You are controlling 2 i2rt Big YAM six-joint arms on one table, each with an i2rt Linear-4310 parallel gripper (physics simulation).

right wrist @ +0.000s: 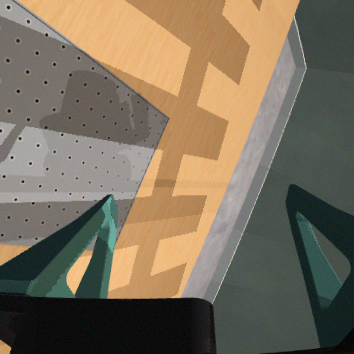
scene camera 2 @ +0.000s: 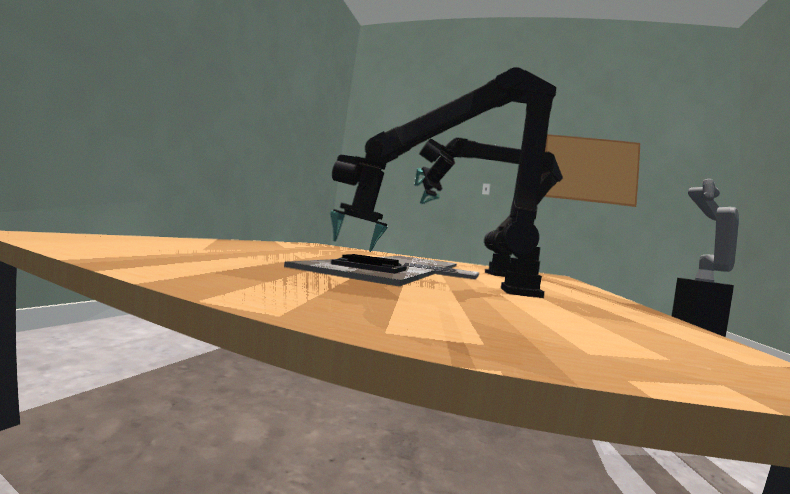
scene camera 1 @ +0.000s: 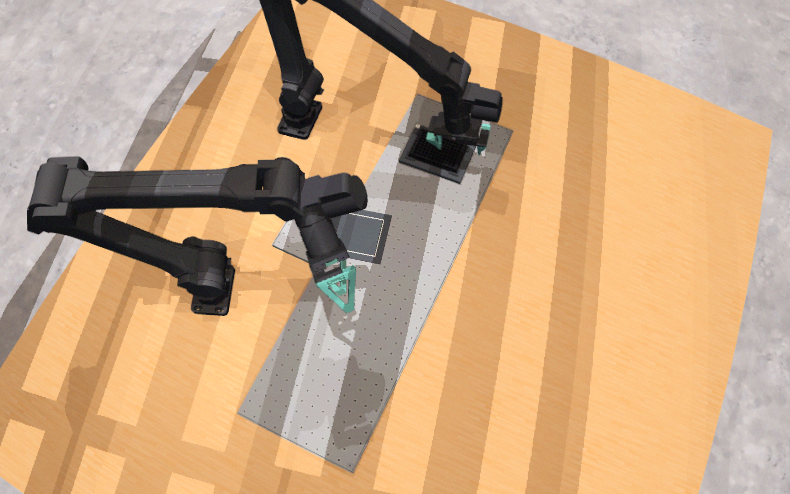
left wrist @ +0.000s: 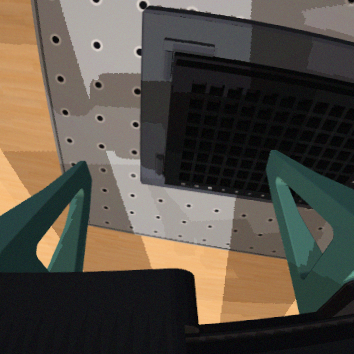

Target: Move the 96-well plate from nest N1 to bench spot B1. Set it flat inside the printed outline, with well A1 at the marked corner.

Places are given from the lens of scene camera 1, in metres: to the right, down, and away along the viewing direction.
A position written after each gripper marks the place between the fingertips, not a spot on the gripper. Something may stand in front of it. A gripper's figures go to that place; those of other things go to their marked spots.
left gripper [scene camera 1: 460,150]: 0.16, -0.23, 1.38
right gripper [scene camera 1: 346,302]: -0.08, 0.10, 0.99
black well plate [scene camera 1: 449,158]: 0.13, -0.22, 1.40
